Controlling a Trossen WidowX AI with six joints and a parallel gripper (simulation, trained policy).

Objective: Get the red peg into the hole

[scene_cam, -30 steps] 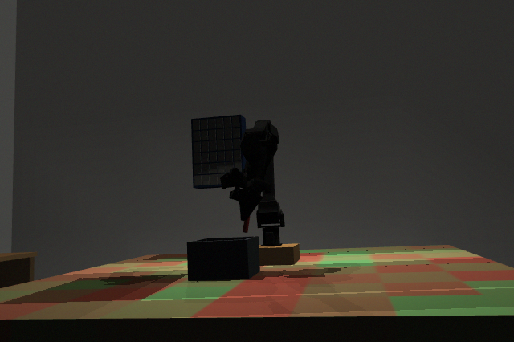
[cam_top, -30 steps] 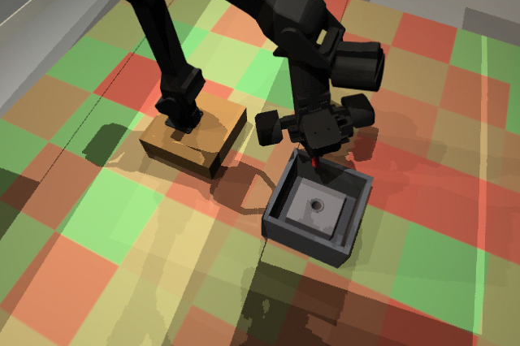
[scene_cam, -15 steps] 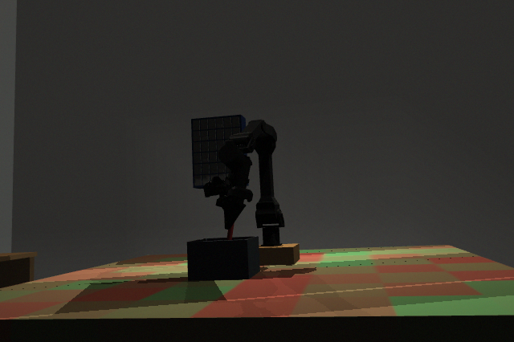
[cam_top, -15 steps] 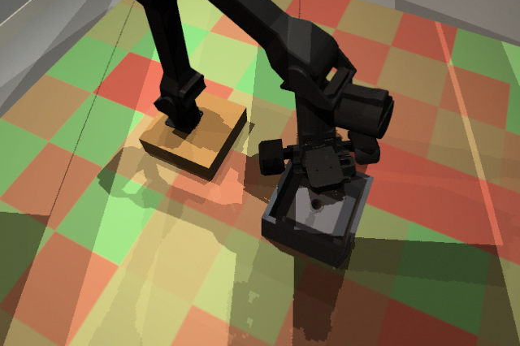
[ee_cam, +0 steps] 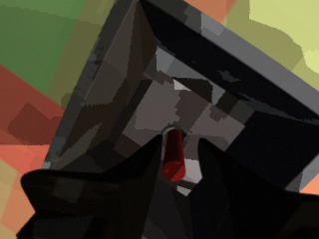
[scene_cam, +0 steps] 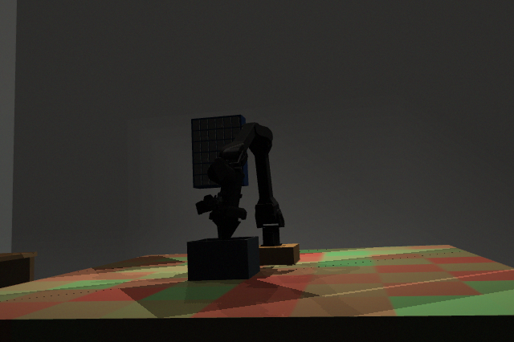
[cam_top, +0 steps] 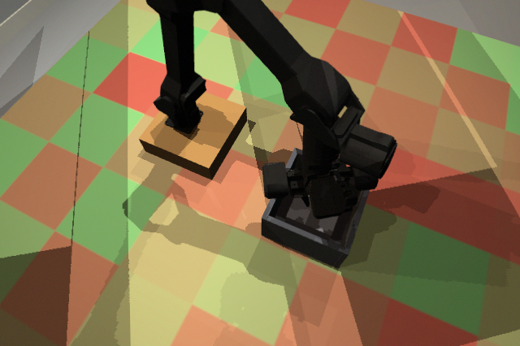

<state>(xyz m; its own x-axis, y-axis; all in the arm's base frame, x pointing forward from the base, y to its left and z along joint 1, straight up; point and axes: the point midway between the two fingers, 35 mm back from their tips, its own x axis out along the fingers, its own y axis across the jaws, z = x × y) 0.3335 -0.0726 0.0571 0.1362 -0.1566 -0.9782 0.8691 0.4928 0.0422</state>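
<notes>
My gripper tip is now 1 cm to the right of the red peg and 1 cm above it. From my gripper tip the other things lie so: dark box (1 cm to the left, 5 cm below); grey plate (1 cm to the left, 3 cm below).
</notes>
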